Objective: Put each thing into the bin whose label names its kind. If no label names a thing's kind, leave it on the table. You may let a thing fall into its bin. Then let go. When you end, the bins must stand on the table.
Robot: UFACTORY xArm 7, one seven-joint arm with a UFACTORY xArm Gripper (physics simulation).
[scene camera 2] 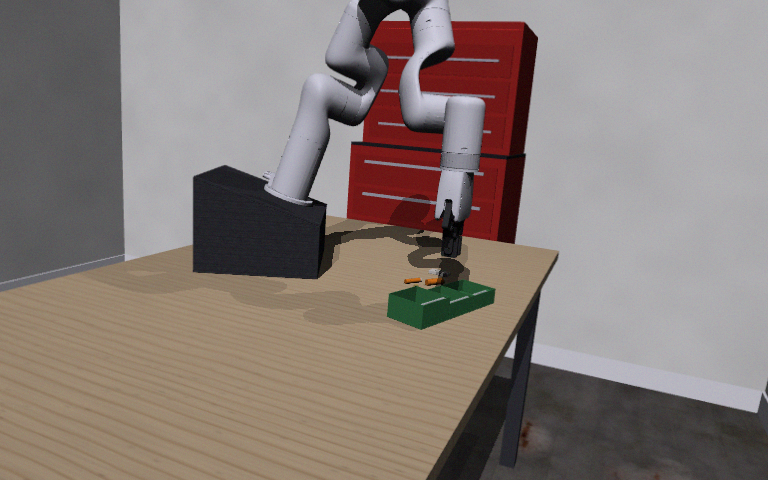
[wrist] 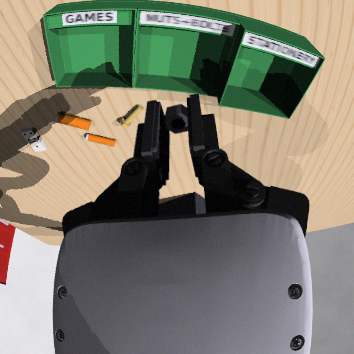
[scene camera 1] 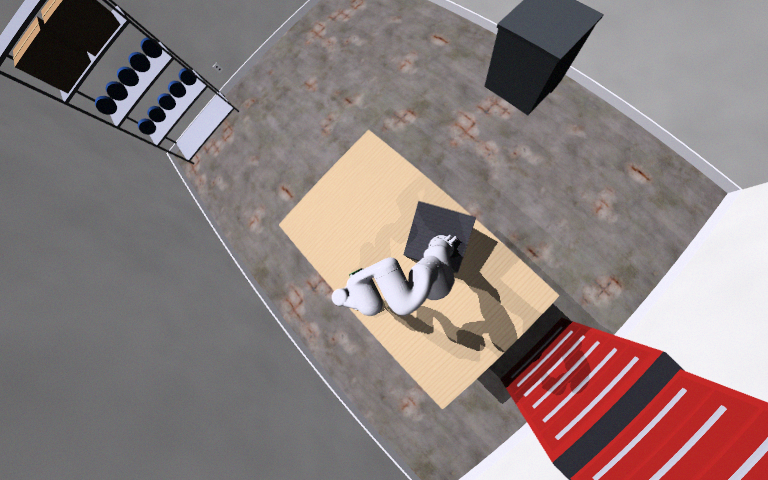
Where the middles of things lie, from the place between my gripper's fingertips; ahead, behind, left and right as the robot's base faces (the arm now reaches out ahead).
Now: the green bin unit point(scene camera 2: 421, 308) 90 mm below my hand.
